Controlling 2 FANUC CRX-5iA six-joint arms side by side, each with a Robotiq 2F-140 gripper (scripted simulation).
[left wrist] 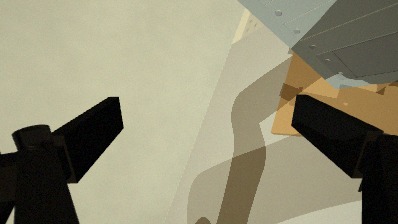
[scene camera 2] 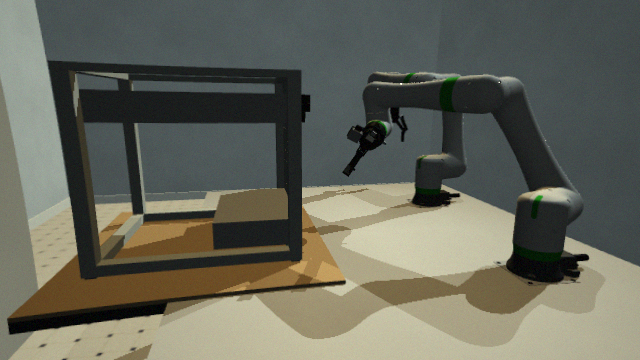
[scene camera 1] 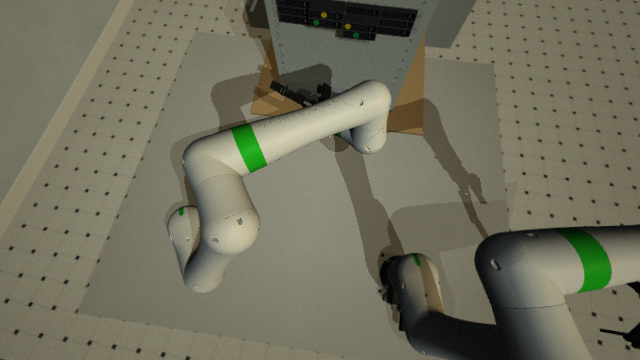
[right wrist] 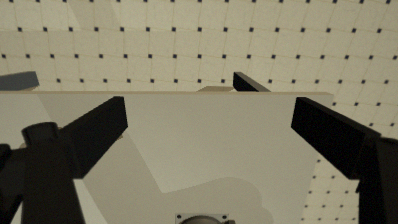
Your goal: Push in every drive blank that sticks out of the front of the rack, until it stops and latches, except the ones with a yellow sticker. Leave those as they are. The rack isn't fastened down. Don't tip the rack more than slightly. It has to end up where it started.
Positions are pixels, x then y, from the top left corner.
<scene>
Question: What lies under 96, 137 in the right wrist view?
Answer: The right gripper.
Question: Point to a grey rack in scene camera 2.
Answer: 255, 217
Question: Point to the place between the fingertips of the left gripper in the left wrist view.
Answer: At 208, 111
</scene>
